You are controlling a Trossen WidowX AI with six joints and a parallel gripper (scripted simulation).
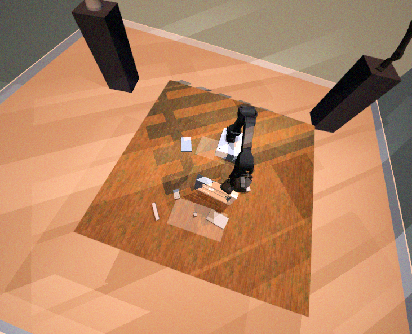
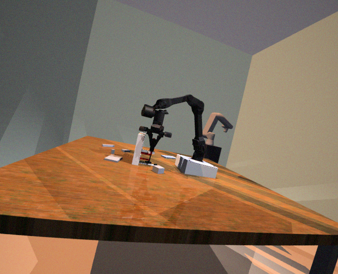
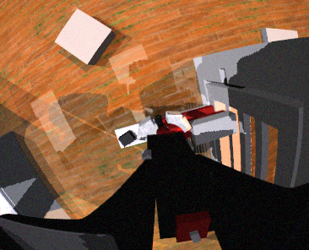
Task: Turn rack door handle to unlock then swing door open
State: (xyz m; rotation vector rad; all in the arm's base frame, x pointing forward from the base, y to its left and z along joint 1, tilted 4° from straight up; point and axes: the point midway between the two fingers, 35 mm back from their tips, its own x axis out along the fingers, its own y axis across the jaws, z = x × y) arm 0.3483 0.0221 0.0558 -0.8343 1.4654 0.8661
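The door handle lies 2 cm below my gripper tip and 1 cm to the right of it. Also, from my gripper tip: thin bar 40 cm to the right, 21 cm ahead, 11 cm below.
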